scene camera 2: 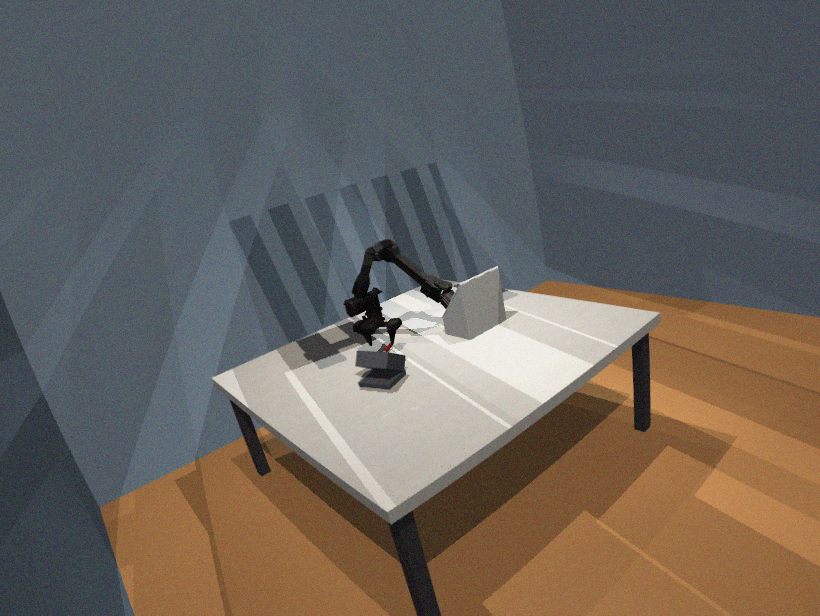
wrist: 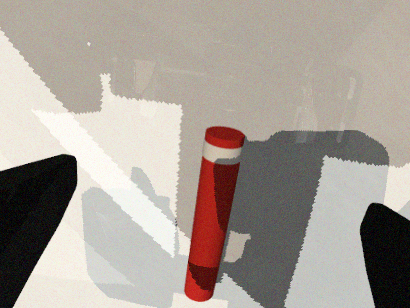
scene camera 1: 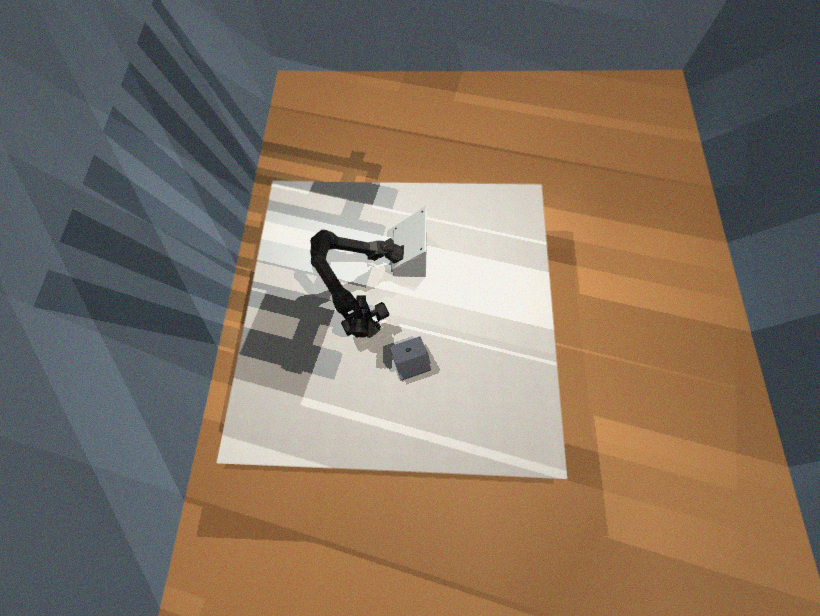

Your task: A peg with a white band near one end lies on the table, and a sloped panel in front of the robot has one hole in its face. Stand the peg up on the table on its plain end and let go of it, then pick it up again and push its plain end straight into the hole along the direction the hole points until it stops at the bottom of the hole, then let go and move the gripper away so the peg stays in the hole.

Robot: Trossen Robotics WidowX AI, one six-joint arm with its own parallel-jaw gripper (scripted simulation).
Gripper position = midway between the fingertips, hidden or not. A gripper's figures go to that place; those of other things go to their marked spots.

My gripper [scene camera 2: 381,345] is 2.09 m from the lens. A grey sloped panel [scene camera 2: 364,359]: 1.85 m from the lens.
